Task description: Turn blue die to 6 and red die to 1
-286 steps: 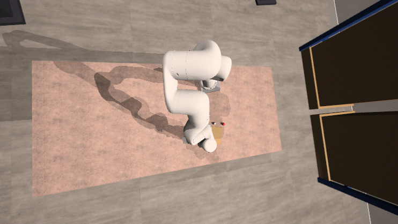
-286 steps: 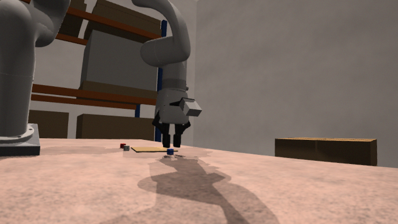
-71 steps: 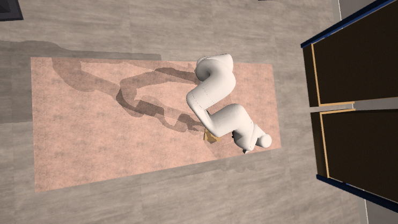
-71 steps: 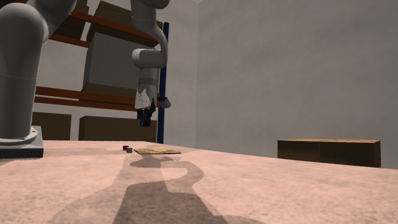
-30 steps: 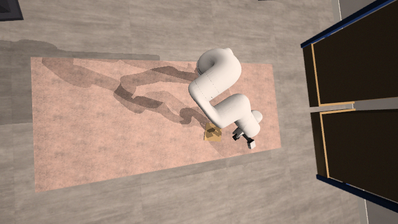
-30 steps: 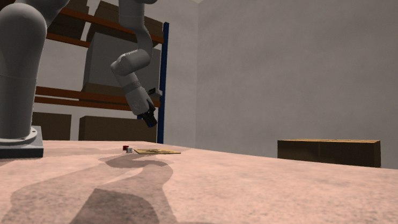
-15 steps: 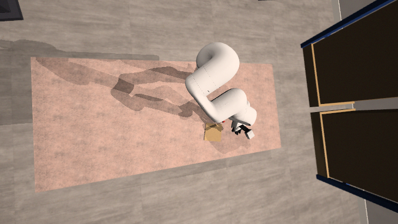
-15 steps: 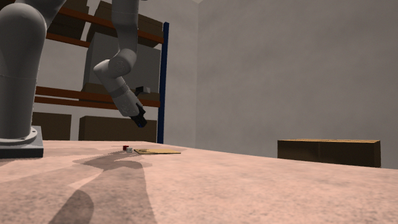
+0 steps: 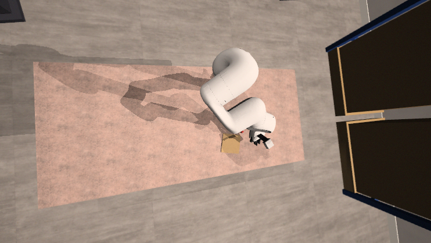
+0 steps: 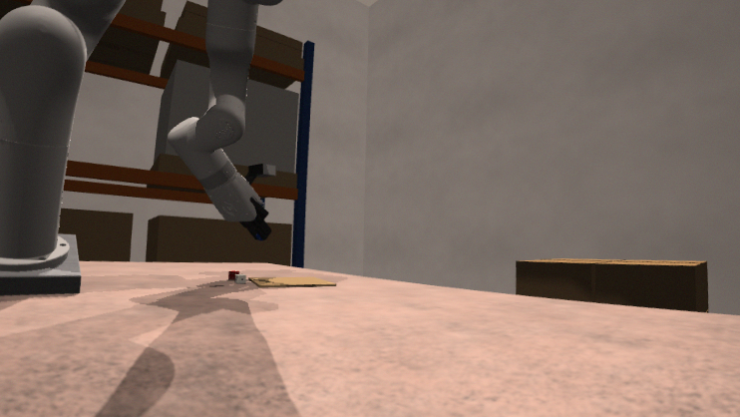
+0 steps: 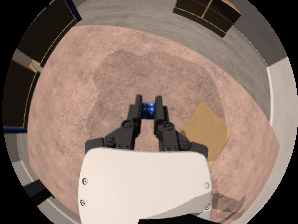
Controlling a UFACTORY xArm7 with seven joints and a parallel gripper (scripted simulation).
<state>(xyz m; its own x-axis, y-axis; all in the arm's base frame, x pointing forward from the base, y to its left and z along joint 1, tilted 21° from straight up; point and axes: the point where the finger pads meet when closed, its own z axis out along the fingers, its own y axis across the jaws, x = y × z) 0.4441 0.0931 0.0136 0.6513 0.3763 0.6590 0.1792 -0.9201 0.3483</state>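
Right now my hand is 100 mm above the red die, 80 mm past it and 40 mm to the left of it. Round my hand: tan mat 150 mm to the right, 100 mm below, 20 mm behind; then blue die 10 mm below, 10 mm ahead; then white die 120 mm to the right, 110 mm behind, 100 mm below.
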